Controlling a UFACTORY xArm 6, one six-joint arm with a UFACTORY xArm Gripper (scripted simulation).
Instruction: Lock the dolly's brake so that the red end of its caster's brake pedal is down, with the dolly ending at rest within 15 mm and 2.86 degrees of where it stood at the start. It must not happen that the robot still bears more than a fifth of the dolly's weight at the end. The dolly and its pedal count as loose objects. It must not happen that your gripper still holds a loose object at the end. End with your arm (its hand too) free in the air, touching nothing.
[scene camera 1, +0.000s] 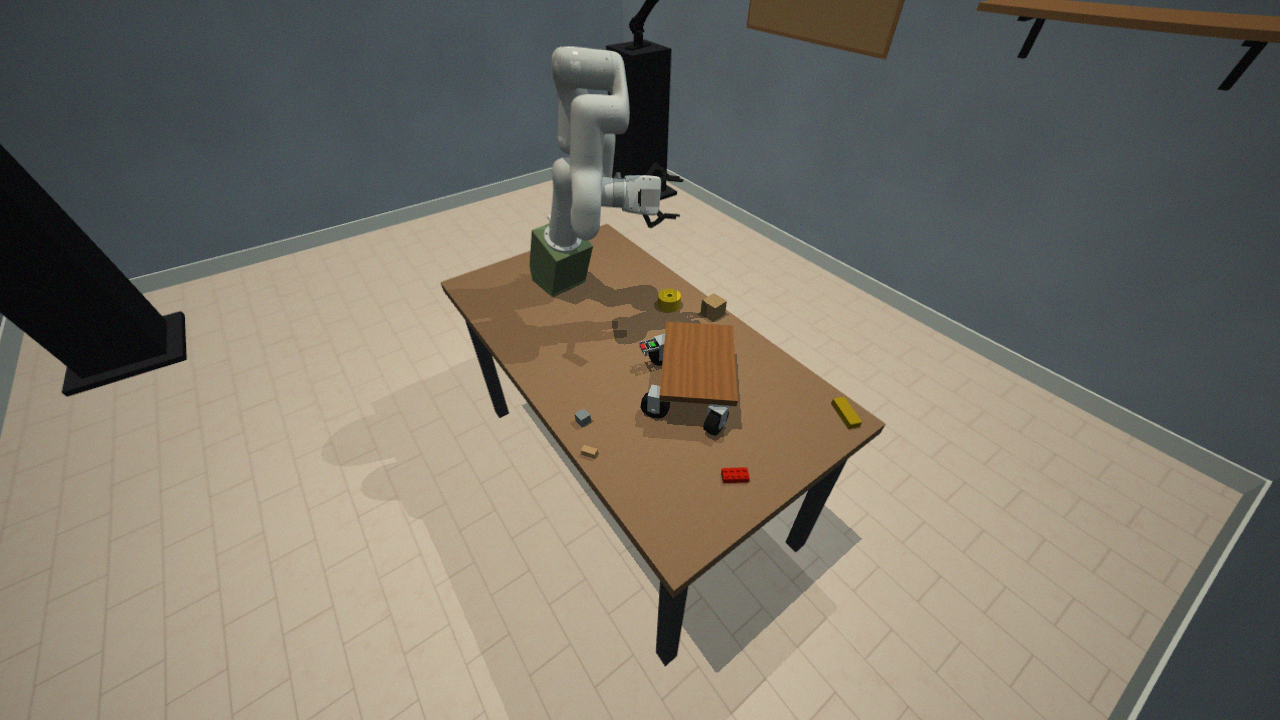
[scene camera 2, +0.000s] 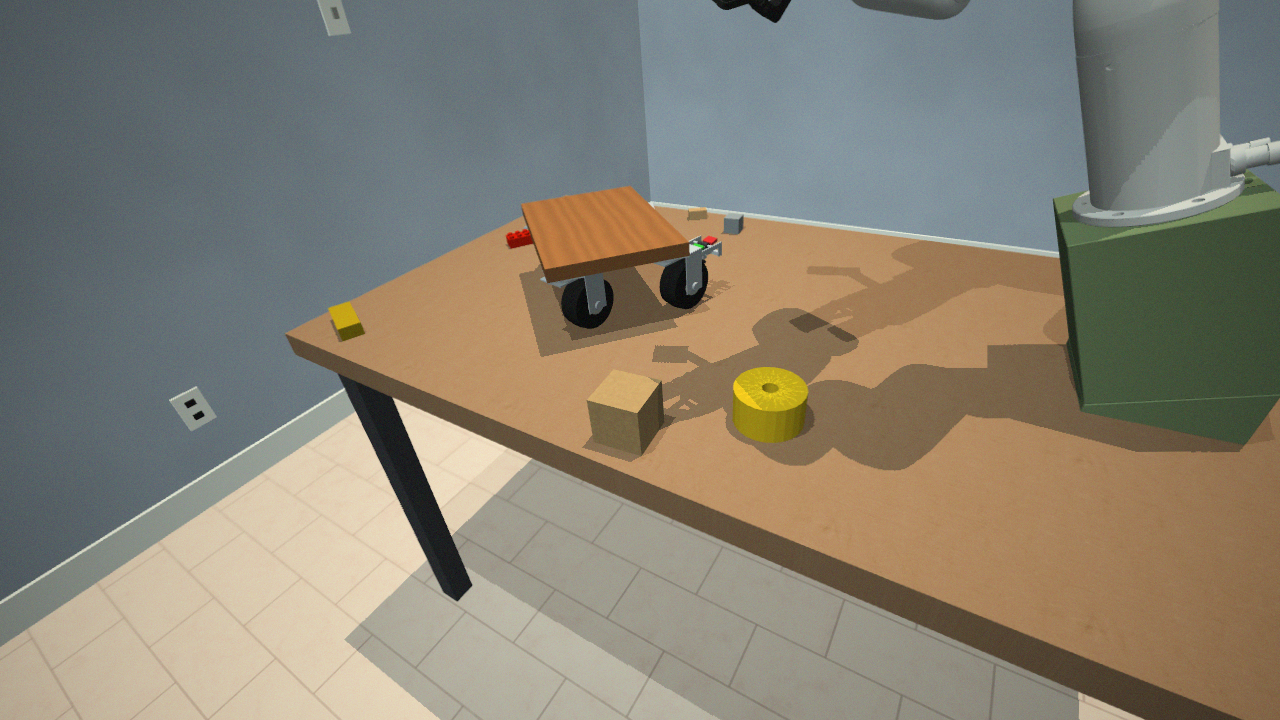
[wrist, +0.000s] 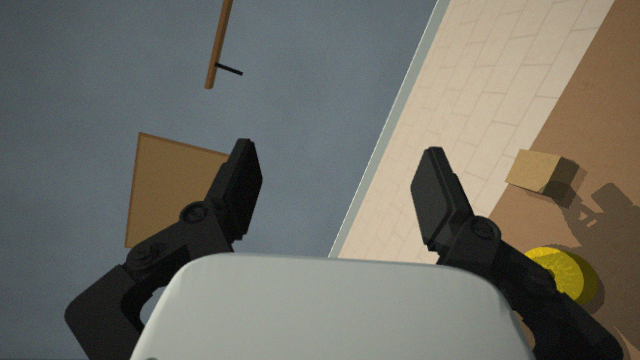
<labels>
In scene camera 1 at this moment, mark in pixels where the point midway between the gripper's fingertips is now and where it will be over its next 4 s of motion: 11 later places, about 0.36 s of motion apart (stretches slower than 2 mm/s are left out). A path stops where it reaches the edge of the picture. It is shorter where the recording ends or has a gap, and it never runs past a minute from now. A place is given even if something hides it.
My gripper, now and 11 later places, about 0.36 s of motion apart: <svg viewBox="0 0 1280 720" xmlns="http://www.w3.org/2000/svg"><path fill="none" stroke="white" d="M680 198L683 202L677 216L662 242L650 270L643 300L643 317L642 325L642 327L642 330L642 336L642 341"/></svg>
</labels>
